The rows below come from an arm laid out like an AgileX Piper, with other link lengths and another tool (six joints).
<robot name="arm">
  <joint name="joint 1" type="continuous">
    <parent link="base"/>
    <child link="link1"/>
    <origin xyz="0 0 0.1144" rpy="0 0 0"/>
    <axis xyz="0 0 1"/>
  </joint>
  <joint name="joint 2" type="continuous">
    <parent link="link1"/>
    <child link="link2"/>
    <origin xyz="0 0 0" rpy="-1.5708 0 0"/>
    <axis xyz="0 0 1"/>
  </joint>
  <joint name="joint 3" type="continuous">
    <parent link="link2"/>
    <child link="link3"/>
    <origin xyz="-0.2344 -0.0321 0" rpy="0 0 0"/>
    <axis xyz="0 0 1"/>
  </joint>
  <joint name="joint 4" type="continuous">
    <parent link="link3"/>
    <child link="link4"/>
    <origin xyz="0.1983 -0.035 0" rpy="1.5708 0 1.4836"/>
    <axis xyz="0 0 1"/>
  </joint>
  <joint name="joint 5" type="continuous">
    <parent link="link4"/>
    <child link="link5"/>
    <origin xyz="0 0 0" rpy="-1.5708 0 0"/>
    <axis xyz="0 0 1"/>
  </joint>
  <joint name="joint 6" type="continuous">
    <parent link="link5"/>
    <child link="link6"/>
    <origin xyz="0 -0.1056 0" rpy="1.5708 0 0"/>
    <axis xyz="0 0 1"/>
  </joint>
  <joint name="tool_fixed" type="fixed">
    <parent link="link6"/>
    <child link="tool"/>
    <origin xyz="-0.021 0.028 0.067" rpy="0.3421 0 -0.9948"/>
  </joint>
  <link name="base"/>
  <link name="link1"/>
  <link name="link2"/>
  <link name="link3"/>
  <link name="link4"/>
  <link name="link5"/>
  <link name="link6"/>
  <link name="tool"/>
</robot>
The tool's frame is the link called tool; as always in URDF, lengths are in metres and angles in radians. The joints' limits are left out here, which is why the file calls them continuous.
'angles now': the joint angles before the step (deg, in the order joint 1, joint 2, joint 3, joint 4, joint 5, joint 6). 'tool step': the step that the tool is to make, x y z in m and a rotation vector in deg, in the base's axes. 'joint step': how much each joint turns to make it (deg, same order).
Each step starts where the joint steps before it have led.
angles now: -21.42, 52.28, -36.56, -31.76, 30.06, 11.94
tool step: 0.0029, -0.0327, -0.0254, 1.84, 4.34, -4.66
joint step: -9.56, 8.35, -0.09, 2.80, -5.43, -4.85
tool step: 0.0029, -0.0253, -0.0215, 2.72, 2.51, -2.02
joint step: -7.57, 7.84, -1.04, 7.46, -5.21, -9.51
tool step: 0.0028, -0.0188, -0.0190, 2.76, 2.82, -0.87
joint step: -4.40, 7.15, -2.35, 6.93, -1.82, -8.83
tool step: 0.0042, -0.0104, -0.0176, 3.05, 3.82, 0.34
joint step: -1.50, 6.30, -3.42, 3.86, 1.65, -5.48
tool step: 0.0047, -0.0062, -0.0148, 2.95, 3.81, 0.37
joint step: -0.13, 5.38, -3.80, 0.99, 3.14, -1.86
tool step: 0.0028, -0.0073, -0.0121, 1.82, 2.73, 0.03
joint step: -0.46, 4.36, -2.97, -0.02, 1.79, -0.85
